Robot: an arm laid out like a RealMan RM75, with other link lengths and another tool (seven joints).
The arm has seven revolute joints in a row. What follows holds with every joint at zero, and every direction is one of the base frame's. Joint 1 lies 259.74 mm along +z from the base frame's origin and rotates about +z. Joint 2 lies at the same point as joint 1 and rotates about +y. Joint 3 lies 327.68 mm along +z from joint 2 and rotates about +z. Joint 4 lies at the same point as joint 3 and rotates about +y. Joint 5 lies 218.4 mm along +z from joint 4 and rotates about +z. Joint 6 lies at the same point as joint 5 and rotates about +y. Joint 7 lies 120.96 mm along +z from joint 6 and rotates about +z. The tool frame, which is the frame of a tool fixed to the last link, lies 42 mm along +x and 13 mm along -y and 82 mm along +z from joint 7; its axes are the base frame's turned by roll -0.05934, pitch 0 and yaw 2.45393 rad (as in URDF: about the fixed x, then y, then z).
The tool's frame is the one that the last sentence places.
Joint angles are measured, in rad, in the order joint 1, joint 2, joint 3, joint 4, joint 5, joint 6, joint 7. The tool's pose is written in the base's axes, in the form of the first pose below.
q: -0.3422, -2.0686, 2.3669, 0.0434, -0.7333, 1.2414, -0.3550
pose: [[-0.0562 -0.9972 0.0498 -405.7], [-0.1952 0.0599 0.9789 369.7], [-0.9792 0.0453 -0.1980 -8.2], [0 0 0 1]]
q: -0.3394, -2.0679, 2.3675, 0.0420, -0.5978, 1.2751, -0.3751
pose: [[-0.0929 -0.9870 0.1315 -388.8], [-0.2834 0.1528 0.9467 362.8], [-0.9545 0.0507 -0.2939 -28.2], [0 0 0 1]]
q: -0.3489, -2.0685, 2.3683, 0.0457, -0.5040, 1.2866, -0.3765
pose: [[-0.1342 -0.9729 0.1884 -373.8], [-0.3434 0.2240 0.9121 360.8], [-0.9296 0.0577 -0.3641 -44.4], [0 0 0 1]]
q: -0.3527, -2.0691, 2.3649, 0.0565, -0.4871, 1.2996, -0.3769
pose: [[-0.1340 -0.9668 0.2178 -365.9], [-0.3449 0.2515 0.9043 361.4], [-0.9290 0.0460 -0.3671 -46.3], [0 0 0 1]]
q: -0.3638, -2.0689, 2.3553, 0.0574, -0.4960, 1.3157, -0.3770
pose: [[-0.1264 -0.9633 0.2370 -360.4], [-0.3236 0.2659 0.9081 366.0], [-0.9377 0.0381 -0.3454 -41.3], [0 0 0 1]]
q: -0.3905, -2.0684, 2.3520, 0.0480, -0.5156, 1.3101, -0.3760
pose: [[-0.1310 -0.9618 0.2404 -356.1], [-0.3078 0.2700 0.9123 376.9], [-0.9424 0.0455 -0.3314 -37.0], [0 0 0 1]]
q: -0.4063, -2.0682, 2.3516, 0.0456, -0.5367, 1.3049, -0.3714
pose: [[-0.1316 -0.9616 0.2408 -353.4], [-0.2923 0.2697 0.9175 383.9], [-0.9472 0.0504 -0.3166 -33.6], [0 0 0 1]]
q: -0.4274, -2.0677, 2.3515, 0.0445, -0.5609, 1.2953, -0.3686
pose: [[-0.1305 -0.9614 0.2421 -349.2], [-0.2765 0.2698 0.9224 393.3], [-0.9521 0.0535 -0.3011 -30.0], [0 0 0 1]]
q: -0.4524, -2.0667, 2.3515, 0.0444, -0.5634, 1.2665, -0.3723
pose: [[-0.1379 -0.9615 0.2378 -344.8], [-0.2851 0.2685 0.9201 404.1], [-0.9485 0.0591 -0.3111 -31.8], [0 0 0 1]]
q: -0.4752, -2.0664, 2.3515, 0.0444, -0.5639, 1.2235, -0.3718
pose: [[-0.1510 -0.9639 0.2194 -343.0], [-0.3001 0.2562 0.9188 414.5], [-0.9419 0.0729 -0.3280 -35.7], [0 0 0 1]]
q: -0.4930, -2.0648, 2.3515, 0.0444, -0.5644, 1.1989, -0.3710
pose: [[-0.1615 -0.9637 0.2126 -340.2], [-0.3070 0.2538 0.9173 422.2], [-0.9379 0.0829 -0.3368 -37.2], [0 0 0 1]]
